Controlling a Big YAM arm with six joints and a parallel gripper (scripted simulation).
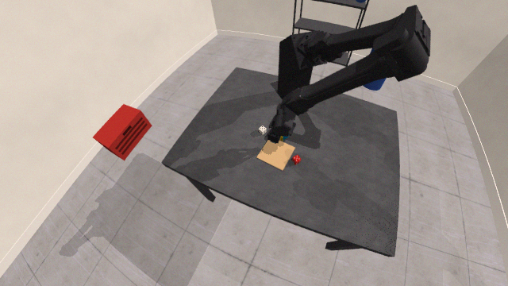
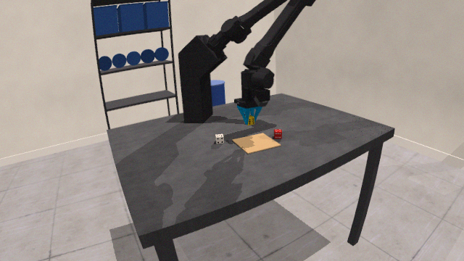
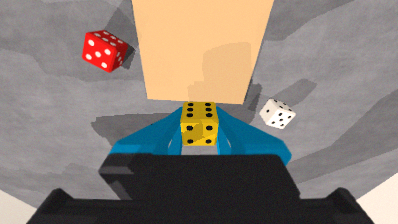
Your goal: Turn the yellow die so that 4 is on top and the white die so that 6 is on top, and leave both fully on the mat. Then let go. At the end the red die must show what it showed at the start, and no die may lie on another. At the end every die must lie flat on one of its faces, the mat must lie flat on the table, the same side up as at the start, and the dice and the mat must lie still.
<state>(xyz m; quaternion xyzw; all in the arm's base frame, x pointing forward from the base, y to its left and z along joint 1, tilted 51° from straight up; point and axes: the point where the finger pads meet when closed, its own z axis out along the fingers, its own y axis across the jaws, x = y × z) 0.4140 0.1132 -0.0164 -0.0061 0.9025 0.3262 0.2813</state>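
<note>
My gripper is now 4 cm short of the tan mat, 1 cm to the right of it and 7 cm above it. Round my hand: red die (2 cm ahead, 11 cm to the left, 6 cm below); then white die (1 cm behind, 12 cm to the right, 6 cm below); then yellow die (right at my hand).
</note>
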